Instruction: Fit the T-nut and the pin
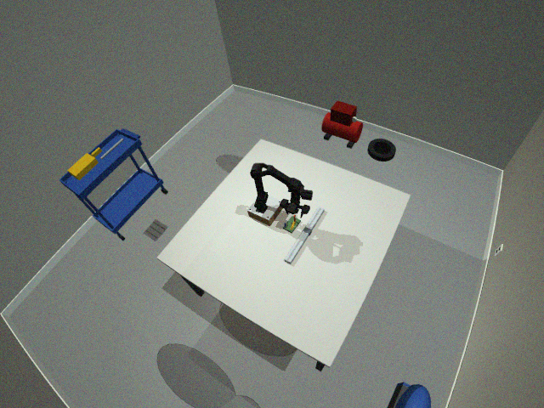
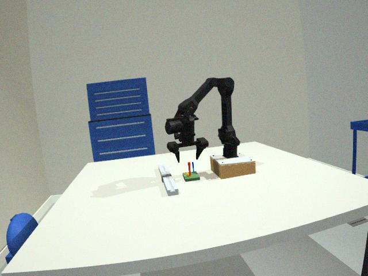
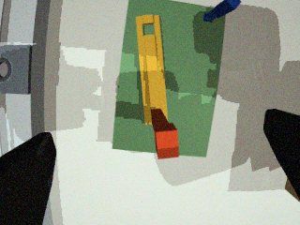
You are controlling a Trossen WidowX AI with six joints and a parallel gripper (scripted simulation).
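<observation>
My gripper tip is now 30 mm past the green tray, 40 mm to the left of it and 80 mm above it. Also, from my gripper tip: aluminum rail 100 mm ahead, 40 mm to the right, 70 mm below; blue pin 40 mm behind, 60 mm to the right, 60 mm below.
</observation>
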